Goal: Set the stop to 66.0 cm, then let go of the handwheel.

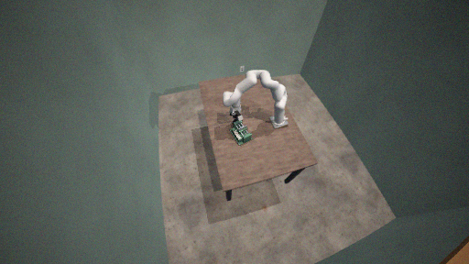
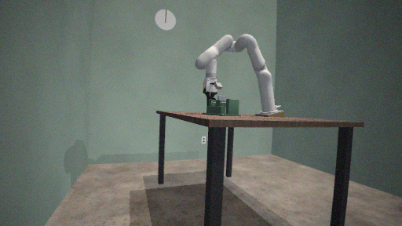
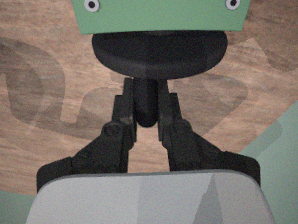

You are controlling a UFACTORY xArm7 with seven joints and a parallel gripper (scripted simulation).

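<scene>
Now: the green stop fixture 5 cm behind my hand, 15 cm to the left of it and 1 cm below it. From my hand the other things lie so: black handwheel 1 cm behind, 2 cm to the left, 1 cm below.
</scene>
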